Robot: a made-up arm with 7 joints. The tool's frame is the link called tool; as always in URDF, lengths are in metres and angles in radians. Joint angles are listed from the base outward. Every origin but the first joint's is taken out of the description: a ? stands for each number. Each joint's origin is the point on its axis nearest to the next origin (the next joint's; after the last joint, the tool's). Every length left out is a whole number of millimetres.
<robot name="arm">
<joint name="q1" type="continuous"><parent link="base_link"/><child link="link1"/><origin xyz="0 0.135 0"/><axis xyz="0 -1 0"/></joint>
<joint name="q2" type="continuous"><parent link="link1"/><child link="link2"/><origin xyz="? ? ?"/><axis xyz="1 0 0"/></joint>
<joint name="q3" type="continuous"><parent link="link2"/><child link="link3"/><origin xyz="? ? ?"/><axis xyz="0 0 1"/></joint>
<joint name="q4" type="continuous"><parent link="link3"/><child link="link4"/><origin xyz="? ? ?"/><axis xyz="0 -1 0"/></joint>
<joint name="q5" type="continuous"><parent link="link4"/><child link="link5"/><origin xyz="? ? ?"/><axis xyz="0 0 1"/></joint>
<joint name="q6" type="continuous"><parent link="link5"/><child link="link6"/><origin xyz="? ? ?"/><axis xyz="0 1 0"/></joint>
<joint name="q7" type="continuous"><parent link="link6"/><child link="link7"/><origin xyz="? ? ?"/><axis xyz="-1 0 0"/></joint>
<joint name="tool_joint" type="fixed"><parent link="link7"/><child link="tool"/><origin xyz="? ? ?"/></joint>
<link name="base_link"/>
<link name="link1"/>
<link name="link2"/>
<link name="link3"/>
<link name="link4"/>
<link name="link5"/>
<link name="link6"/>
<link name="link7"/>
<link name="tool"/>
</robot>
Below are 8 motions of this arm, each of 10 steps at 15 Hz.
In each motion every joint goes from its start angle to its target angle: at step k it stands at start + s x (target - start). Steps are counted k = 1, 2, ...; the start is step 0. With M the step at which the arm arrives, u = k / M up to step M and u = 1 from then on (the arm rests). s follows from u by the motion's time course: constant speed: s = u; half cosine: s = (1 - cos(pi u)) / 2; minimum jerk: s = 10 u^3 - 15 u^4 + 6 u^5.
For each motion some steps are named. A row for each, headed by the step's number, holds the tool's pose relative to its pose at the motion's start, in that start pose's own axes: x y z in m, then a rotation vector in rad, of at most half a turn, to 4 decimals.
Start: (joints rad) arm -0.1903 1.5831 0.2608 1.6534 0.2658 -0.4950 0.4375
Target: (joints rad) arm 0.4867 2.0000 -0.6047 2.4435 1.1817 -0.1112 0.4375
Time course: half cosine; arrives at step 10
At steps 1, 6, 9, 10:
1: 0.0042 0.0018 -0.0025 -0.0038 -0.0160 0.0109
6: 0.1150 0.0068 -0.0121 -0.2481 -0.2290 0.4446
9: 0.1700 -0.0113 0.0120 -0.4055 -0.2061 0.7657
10: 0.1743 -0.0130 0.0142 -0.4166 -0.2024 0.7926

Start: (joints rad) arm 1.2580 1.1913 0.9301 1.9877 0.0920 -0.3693 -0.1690
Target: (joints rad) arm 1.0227 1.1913 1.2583 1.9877 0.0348 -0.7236 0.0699
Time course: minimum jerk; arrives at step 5
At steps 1, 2, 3, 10:
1: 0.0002 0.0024 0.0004 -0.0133 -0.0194 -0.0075
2: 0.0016 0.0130 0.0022 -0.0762 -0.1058 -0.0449
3: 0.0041 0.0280 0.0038 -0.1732 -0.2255 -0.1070
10: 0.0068 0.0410 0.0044 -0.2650 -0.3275 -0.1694

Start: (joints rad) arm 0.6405 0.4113 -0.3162 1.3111 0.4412 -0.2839 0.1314
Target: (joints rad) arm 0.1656 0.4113 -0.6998 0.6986 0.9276 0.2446 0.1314
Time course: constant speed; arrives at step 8
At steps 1, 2, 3, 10:
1: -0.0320 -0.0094 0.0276 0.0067 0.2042 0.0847
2: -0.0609 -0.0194 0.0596 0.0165 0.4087 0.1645
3: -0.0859 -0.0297 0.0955 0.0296 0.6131 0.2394
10: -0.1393 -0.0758 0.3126 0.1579 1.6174 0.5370

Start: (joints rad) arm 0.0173 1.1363 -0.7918 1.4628 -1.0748 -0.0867 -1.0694
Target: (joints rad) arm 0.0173 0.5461 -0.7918 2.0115 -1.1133 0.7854 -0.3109
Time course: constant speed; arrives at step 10
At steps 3, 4, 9, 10:
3: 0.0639 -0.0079 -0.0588 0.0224 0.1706 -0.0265
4: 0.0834 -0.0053 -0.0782 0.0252 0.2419 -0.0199
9: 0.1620 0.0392 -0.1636 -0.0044 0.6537 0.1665
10: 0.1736 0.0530 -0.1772 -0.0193 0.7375 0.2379

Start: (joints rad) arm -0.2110 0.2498 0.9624 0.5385 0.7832 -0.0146 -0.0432
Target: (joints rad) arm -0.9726 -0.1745 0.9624 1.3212 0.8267 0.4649 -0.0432
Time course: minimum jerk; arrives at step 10
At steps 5, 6, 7, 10:
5: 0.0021 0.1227 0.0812 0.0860 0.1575 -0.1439
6: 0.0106 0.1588 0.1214 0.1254 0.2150 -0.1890
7: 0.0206 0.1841 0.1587 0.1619 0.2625 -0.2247
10: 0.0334 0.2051 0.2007 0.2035 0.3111 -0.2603

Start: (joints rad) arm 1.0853 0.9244 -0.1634 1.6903 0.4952 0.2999 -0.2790
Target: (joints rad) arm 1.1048 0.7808 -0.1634 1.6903 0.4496 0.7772 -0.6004
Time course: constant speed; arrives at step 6
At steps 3, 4, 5, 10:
3: -0.0033 -0.0193 -0.0017 0.1467 0.2175 -0.0345
4: -0.0040 -0.0258 -0.0023 0.1926 0.2885 -0.0544
5: -0.0046 -0.0324 -0.0028 0.2367 0.3585 -0.0785
10: -0.0051 -0.0390 -0.0033 0.2789 0.4272 -0.1069

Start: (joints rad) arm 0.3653 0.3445 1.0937 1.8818 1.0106 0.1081 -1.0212
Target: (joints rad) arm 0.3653 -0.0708 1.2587 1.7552 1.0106 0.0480 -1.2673
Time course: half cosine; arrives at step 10
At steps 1, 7, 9, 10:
1: -0.0015 0.0029 0.0001 0.0187 0.0042 0.0019
7: -0.0489 0.0989 0.0256 0.6116 0.1317 0.0286
9: -0.0593 0.1217 0.0377 0.7527 0.1600 0.0253
10: -0.0607 0.1247 0.0396 0.7717 0.1637 0.0245

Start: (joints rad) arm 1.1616 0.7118 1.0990 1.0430 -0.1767 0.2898 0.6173
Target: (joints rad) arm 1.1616 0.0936 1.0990 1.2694 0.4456 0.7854 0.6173
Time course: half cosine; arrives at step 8
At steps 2, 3, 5, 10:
2: -0.0247 -0.0271 0.0012 -0.0655 0.0306 0.1590
3: -0.0498 -0.0583 0.0050 -0.1422 0.0678 0.3343
5: -0.0989 -0.1349 0.0241 -0.3404 0.1630 0.7427
10: -0.1271 -0.1978 0.0487 -0.5183 0.2385 1.0646

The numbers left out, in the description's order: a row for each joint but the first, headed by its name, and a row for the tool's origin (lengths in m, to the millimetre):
q2: 0 0 0
q3: 0 0 -0.317
q4: 0 0 0
q5: 0 0 -0.226
q6: 0 0 0
q7: 0 0 0
tool: 0 0 0

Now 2 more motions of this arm.
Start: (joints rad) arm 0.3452 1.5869 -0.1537 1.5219 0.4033 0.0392 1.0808
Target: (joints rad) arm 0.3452 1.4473 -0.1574 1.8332 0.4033 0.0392 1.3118
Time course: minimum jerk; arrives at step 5
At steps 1, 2, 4, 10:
1: 0.0030 -0.0017 -0.0038 -0.0217 -0.0149 -0.0120
2: 0.0170 -0.0102 -0.0195 -0.1175 -0.0802 -0.0685
4: 0.0528 -0.0343 -0.0498 -0.3352 -0.2260 -0.2250
10: 0.0562 -0.0368 -0.0520 -0.3544 -0.2386 -0.2410

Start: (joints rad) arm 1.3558 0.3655 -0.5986 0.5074 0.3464 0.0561 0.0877
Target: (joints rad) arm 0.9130 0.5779 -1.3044 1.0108 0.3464 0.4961 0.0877
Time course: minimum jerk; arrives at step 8
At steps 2, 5, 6, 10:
2: -0.0167 -0.0091 0.0063 -0.0448 0.0654 -0.0719
5: -0.1324 -0.0800 0.0778 -0.3875 0.4831 -0.4761
6: -0.1665 -0.0999 0.1117 -0.5036 0.6028 -0.5785
10: -0.1865 -0.1109 0.1355 -0.5780 0.6750 -0.6380

